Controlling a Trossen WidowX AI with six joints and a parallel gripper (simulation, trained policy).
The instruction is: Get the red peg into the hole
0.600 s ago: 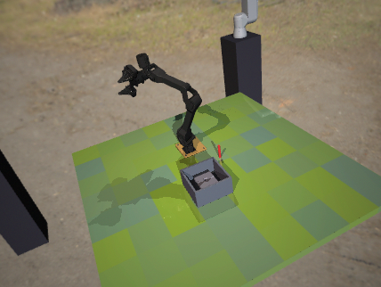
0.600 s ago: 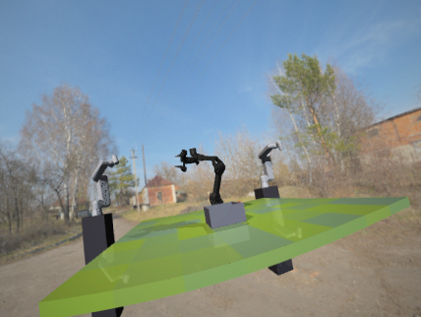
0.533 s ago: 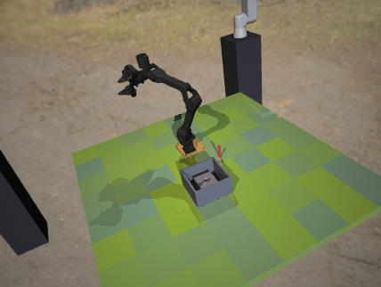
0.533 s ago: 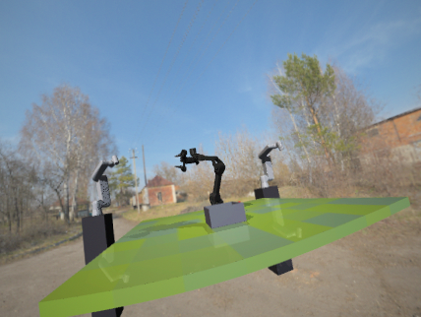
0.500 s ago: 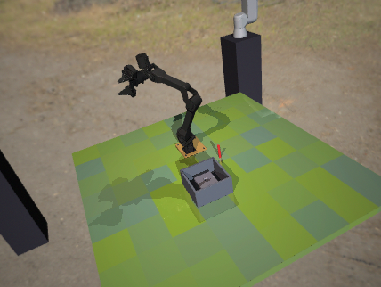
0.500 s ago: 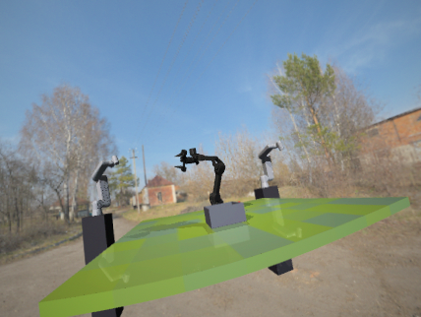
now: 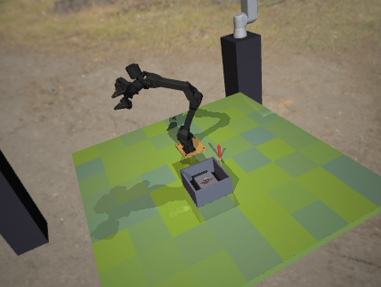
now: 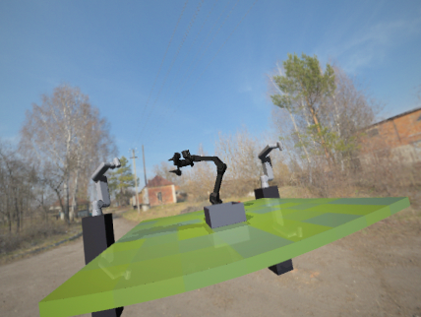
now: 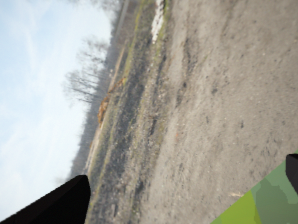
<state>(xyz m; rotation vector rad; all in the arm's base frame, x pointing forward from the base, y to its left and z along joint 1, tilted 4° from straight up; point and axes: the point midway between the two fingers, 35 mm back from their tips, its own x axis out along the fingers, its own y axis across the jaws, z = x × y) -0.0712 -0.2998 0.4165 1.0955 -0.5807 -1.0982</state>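
Now: gripper tip 19 cm short of the red peg, 45 cm to the right of it and 38 cm above it. The rest, counted from my gripper tip: grey box: 37 cm ahead, 27 cm to the left, 40 cm below; then pale grey plate: 37 cm ahead, 27 cm to the left, 38 cm below.
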